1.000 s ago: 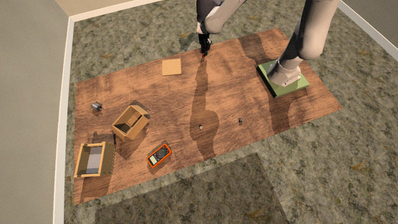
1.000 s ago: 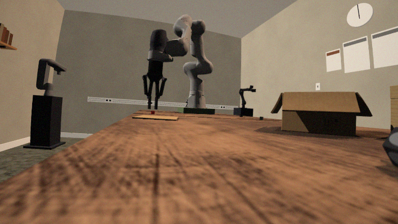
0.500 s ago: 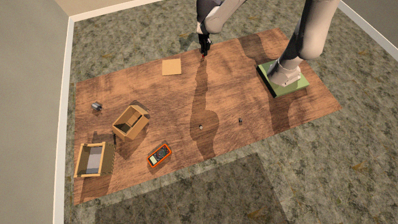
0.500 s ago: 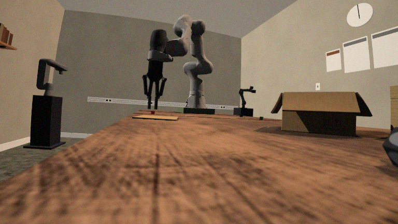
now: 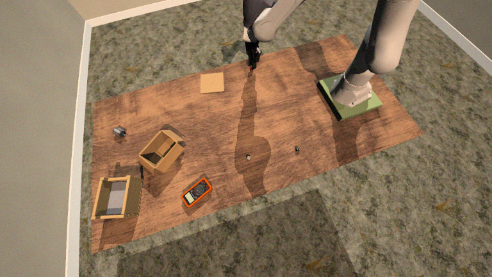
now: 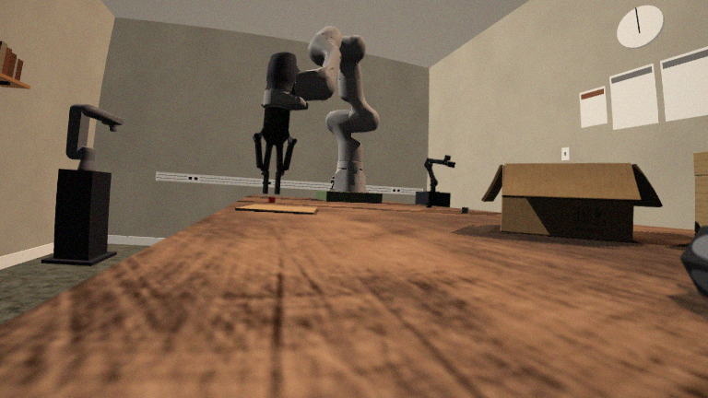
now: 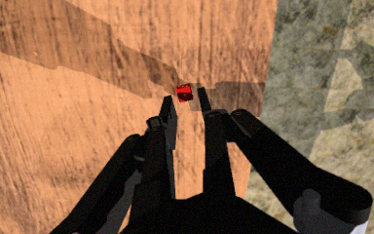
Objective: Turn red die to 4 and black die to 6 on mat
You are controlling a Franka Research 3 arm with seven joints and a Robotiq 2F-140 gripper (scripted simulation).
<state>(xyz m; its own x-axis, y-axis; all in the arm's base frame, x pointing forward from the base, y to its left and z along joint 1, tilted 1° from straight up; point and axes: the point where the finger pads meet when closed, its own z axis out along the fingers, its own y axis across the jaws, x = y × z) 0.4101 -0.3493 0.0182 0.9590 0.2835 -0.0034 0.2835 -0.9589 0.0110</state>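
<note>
Now: hand 10 mm short of the red die and 50 mm above it. Round my hand: tan mat: 260 mm ahead, 20 mm to the left, 60 mm below; white die: 190 mm ahead, 520 mm to the left, 50 mm below; black die: 60 mm behind, 560 mm to the left, 50 mm below.
</note>
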